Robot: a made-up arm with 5 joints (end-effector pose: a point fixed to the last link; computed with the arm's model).
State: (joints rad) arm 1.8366 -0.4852 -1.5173 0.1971 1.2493
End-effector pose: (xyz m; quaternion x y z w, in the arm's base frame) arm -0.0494 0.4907 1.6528 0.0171 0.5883 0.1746 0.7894
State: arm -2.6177 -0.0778 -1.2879 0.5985 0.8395
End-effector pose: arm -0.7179 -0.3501 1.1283 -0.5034 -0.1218 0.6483 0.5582
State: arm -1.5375 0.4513 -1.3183 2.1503 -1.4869
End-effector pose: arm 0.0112 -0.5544 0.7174 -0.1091 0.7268 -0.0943 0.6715
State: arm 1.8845 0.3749 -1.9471 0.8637 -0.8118
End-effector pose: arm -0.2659 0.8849 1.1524 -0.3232 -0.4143 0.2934 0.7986
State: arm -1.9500 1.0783 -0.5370 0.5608 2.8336
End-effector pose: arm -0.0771 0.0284 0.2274 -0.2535 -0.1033 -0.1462 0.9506
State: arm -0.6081 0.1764 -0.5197 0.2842 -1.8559
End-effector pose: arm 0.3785 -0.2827 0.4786 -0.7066 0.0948 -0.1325 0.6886
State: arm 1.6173 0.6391 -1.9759 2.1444 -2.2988
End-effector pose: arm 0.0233 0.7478 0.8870 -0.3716 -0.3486 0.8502 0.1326
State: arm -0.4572 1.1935 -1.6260 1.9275 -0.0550
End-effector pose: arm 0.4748 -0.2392 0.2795 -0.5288 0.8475 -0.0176 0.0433
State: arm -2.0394 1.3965 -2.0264 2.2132 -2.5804
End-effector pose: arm -0.3181 -0.5065 0.3671 0.0701 0.2680 -0.2214 0.9350
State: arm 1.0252 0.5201 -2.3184 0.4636 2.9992
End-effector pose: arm 0.5623 0.7579 1.3364 0.2588 0.9562 -0.1322 0.0364
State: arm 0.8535 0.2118 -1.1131 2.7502 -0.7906
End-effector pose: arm 0.3182 0.3518 0.8476 -0.8371 0.3708 0.4020 0.0141
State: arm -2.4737 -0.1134 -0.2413 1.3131 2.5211
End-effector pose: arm -0.2213 -0.0555 0.5153 -0.3853 -0.1367 -0.3133 0.8572
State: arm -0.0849 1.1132 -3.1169 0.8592 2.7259
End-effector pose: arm 0.9814 -0.1625 1.2329 -0.6748 -0.6791 0.2886 0.0160
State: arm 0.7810 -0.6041 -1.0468 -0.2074 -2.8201
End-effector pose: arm 0.4441 0.3431 1.3898 -0.3547 -0.9106 -0.1915 0.0918
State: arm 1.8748 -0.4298 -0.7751 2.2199 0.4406
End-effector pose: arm -0.0720 0.3906 0.8730 -0.9367 -0.0828 -0.1672 0.2964
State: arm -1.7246 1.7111 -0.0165 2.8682 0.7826
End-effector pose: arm -0.0234 0.1203 0.7780 -0.3739 0.0981 0.9213 0.0424
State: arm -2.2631 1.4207 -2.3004 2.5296 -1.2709
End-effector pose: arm -0.4387 -0.5116 0.4672 0.2949 0.7485 -0.1713 0.5687
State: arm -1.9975 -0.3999 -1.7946 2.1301 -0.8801
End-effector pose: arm -0.1559 -0.3361 1.4244 -0.1727 0.6706 -0.7067 0.1450
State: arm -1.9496 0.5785 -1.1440 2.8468 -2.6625
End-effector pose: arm -0.2286 -0.4197 0.7271 0.3737 0.1549 -0.0904 0.9100
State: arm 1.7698 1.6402 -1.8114 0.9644 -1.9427
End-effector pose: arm -0.0481 0.4648 0.0154 -0.4884 -0.3633 0.7815 0.1369
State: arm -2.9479 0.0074 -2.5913 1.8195 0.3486
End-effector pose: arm -0.4433 -0.0463 1.6659 -0.3687 -0.1970 0.6563 0.6282
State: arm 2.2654 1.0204 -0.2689 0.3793 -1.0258
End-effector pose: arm 0.0821 -0.0628 0.2946 -0.7631 -0.3901 0.5150 0.0158
